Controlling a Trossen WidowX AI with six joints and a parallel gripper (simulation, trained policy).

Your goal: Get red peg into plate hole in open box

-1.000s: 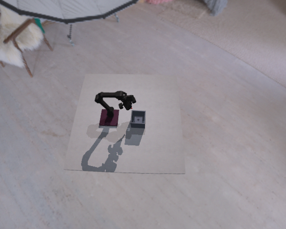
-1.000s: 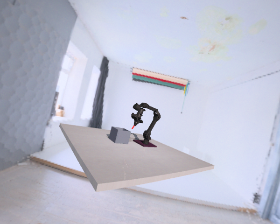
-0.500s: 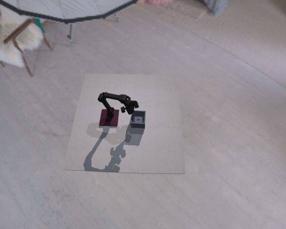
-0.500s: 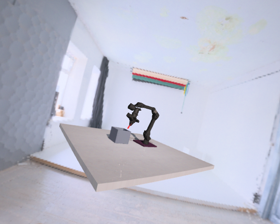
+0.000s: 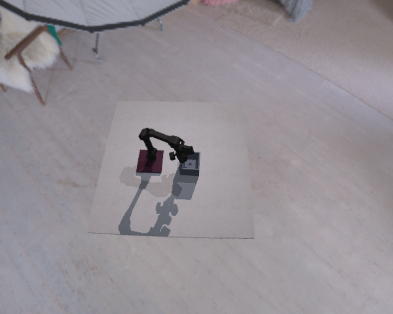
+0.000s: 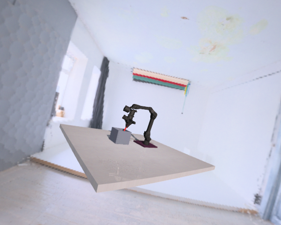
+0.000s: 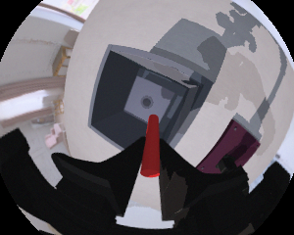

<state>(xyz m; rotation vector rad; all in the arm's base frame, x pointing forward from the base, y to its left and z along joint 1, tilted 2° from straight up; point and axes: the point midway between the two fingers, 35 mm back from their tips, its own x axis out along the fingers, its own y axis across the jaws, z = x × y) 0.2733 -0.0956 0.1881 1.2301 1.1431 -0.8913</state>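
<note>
The grey plate lies 4 cm ahead of my gripper tip, 2 cm to the right of it and 12 cm below it. From my gripper tip the other things lie so: red peg right at my gripper tip.
</note>
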